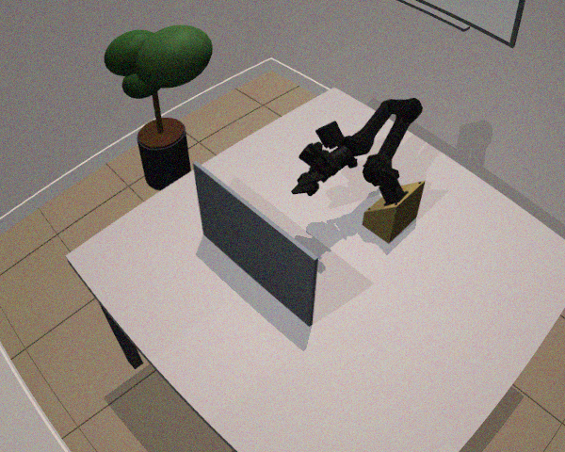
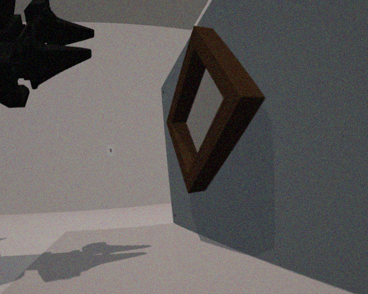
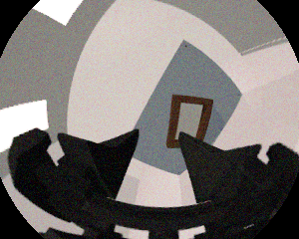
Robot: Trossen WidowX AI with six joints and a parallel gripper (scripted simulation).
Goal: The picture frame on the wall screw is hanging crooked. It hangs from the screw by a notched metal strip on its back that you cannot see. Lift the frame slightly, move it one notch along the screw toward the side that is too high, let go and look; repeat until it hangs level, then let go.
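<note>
Right now the brown wooden picture frame is 13 cm ahead of my gripper tip, 11 cm below it and 4 cm to the right of it. From my gripper tip the other things lie so: dark grey wall panel: 14 cm ahead, 11 cm below, 3 cm to the right.
</note>
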